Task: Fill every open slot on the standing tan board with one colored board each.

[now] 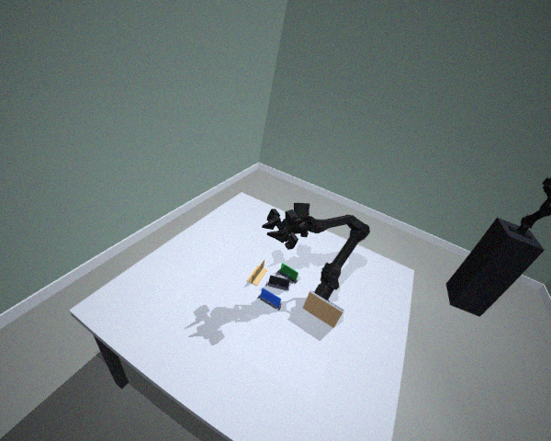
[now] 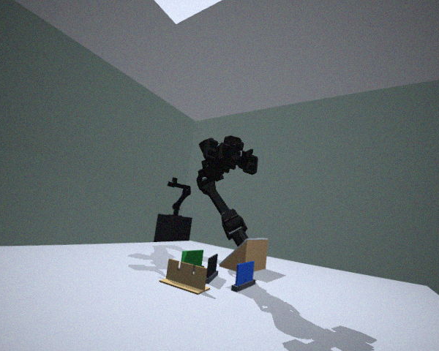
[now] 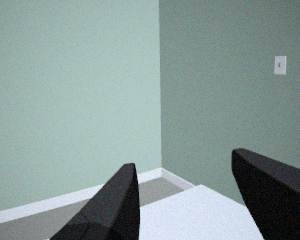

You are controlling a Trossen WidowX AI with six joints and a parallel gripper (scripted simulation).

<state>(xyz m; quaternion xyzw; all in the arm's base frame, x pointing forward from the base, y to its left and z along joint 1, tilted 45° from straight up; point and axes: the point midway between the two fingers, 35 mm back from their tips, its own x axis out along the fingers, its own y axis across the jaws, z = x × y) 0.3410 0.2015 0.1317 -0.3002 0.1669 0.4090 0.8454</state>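
Now: the green board 370 mm below my gripper tip, 200 mm to the right of it and 110 mm behind it. Round my gripper tip: black board (370 mm below, 110 mm to the right, 90 mm behind); then blue board (370 mm below, 90 mm behind); then tan board (370 mm below, 130 mm to the right, 30 mm ahead).
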